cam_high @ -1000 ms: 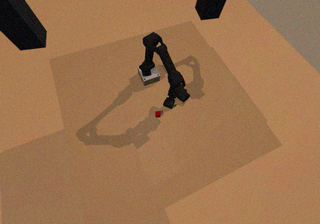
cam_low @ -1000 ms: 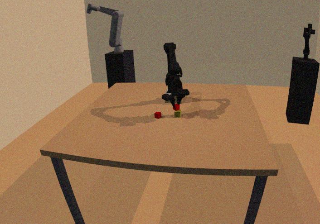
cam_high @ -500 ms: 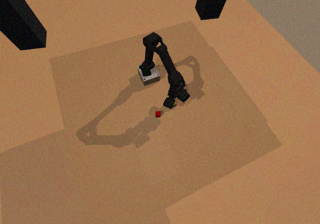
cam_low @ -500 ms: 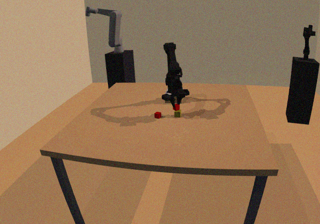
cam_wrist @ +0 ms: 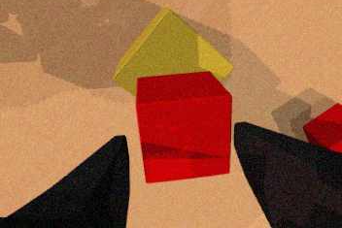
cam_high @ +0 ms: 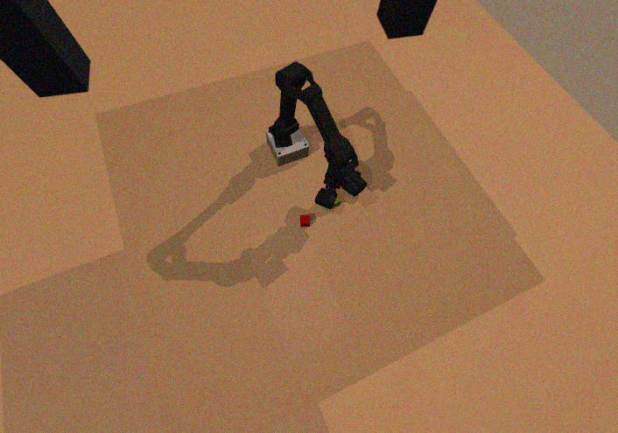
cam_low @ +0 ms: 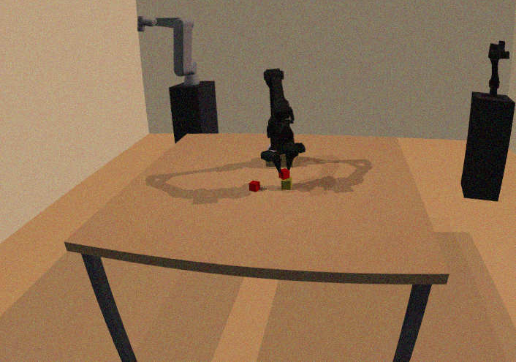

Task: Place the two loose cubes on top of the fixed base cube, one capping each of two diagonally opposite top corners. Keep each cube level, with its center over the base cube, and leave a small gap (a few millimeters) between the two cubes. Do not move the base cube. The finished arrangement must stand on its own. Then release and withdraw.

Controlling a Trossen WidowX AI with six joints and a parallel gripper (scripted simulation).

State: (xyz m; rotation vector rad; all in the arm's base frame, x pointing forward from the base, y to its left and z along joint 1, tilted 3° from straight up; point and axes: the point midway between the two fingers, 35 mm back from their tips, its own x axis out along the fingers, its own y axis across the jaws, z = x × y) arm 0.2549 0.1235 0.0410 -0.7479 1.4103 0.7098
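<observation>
The yellow base cube is 50 mm below my gripper tip, 10 mm to the left of it and 10 mm ahead of it.
</observation>
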